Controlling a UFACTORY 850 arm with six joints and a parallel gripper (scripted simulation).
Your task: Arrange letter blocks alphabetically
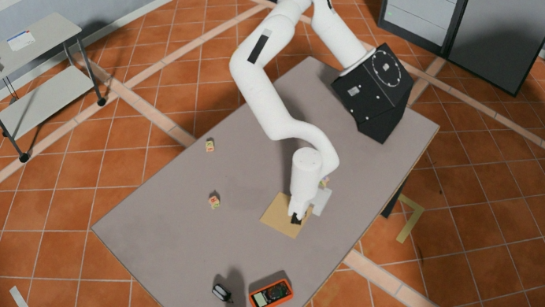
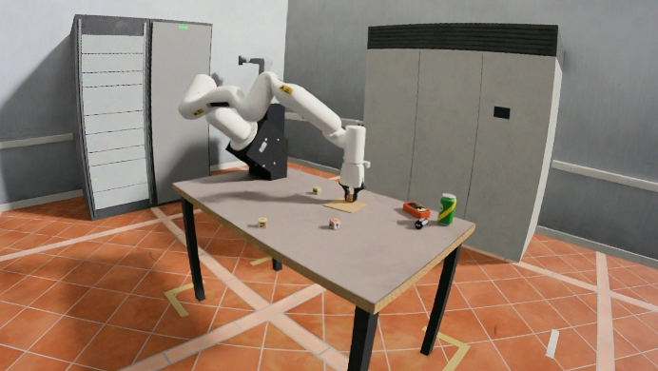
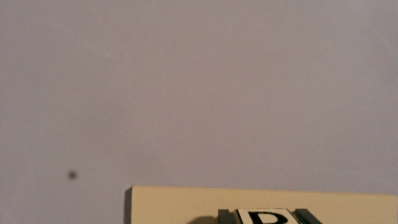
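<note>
The tan mat is 1 cm ahead of my hand, 5 cm to the right of it and 3 cm below it. Round my hand: green can (43 cm ahead, 8 cm to the left, 3 cm above); then orange multimeter (29 cm ahead, 10 cm to the left, 1 cm below); then small black device (37 cm ahead, 2 cm to the right, 1 cm below).
</note>
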